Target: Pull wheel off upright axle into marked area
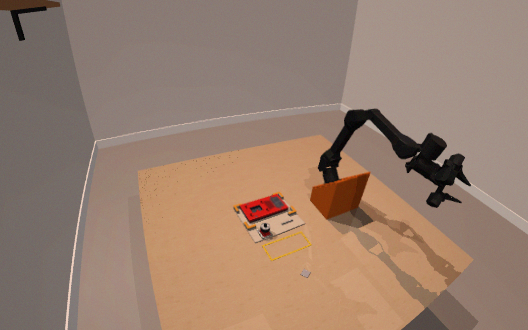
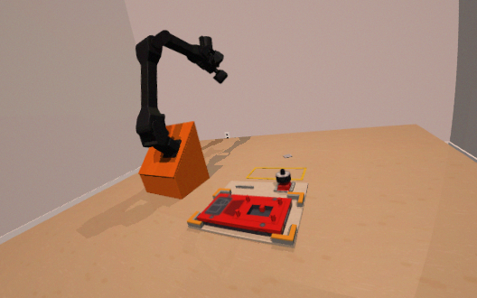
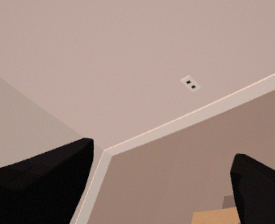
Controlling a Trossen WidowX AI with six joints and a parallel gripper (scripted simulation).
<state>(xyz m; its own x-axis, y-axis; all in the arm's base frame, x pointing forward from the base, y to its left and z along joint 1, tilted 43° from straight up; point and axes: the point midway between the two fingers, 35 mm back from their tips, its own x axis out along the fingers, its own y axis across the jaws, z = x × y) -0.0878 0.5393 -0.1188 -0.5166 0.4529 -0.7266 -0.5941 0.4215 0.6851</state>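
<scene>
My gripper tip is 470 mm short of the wheel, 470 mm to the left of it and 380 mm above it.
</scene>
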